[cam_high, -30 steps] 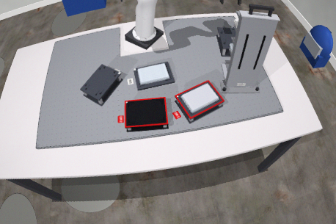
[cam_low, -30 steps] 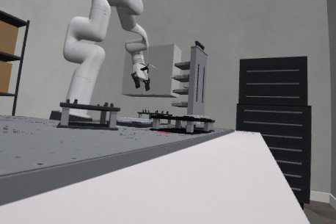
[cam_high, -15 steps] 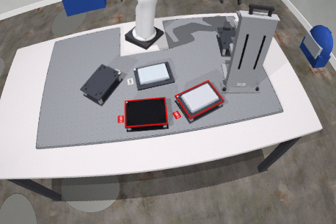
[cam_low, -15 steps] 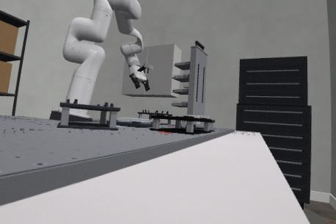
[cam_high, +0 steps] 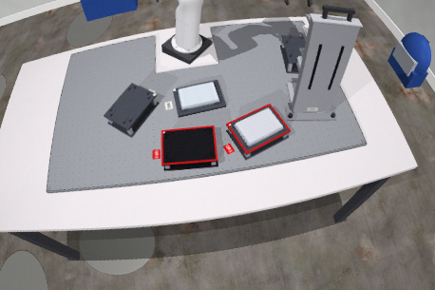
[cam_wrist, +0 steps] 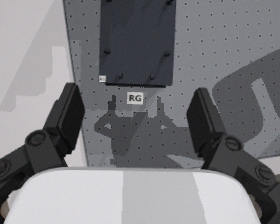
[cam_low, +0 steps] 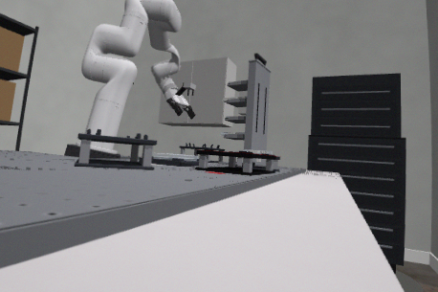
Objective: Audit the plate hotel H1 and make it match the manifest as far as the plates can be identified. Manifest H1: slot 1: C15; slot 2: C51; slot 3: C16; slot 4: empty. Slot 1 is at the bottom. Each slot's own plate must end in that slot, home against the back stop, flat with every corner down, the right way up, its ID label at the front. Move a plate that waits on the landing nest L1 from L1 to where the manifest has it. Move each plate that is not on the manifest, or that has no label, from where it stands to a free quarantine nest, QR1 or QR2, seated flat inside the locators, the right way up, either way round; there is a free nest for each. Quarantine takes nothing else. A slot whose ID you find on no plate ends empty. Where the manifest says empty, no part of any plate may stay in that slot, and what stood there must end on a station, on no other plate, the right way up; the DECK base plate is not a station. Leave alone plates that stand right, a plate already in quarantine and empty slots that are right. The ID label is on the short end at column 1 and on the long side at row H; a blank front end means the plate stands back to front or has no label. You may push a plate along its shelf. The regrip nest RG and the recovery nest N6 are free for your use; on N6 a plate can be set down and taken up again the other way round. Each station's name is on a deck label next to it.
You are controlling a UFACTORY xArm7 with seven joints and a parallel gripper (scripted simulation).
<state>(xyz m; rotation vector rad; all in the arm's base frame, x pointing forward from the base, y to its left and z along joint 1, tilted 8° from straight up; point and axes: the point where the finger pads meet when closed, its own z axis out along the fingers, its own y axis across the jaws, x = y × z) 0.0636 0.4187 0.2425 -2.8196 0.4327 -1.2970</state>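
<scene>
My gripper is now 21 cm above the RG label. The rest, counted from my hand: H1 label (25 cm ahead, 4 cm to the left, 21 cm below); white plate (40 cm ahead, 31 cm to the right, 17 cm below); plate labelled C16 (28 cm ahead, 7 cm to the right, 5 cm above).
</scene>
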